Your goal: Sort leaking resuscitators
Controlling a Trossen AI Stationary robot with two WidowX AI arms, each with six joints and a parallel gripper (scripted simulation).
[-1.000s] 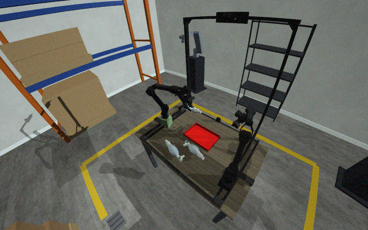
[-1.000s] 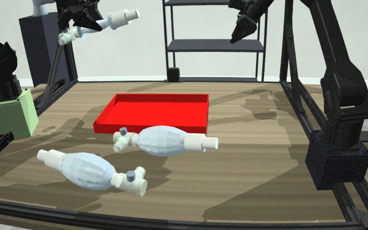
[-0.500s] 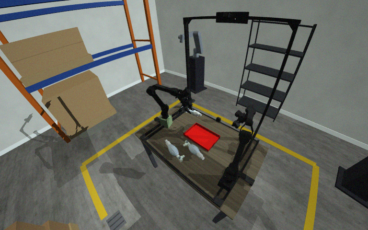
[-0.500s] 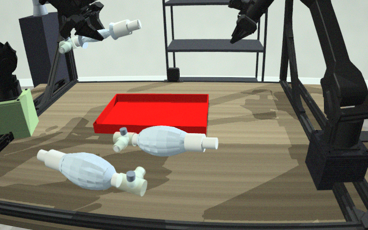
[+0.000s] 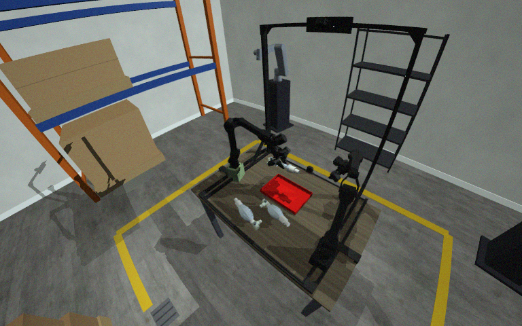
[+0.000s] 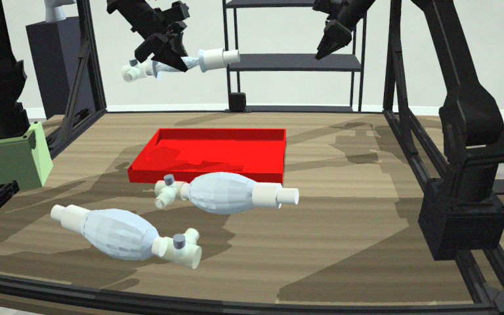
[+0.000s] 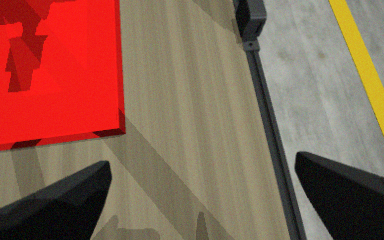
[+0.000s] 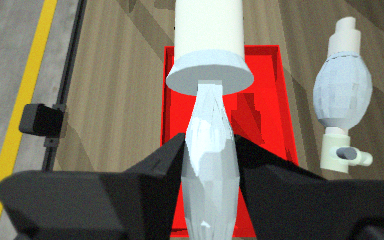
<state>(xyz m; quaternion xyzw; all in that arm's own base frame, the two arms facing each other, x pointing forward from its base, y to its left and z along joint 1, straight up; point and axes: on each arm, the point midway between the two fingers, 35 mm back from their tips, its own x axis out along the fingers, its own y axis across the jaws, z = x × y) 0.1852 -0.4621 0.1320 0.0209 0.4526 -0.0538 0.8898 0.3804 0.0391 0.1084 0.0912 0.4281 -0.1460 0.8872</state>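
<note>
Now: right hand 220 mm above the red tray, 80 mm to the right of it and 30 mm short of it.
</note>
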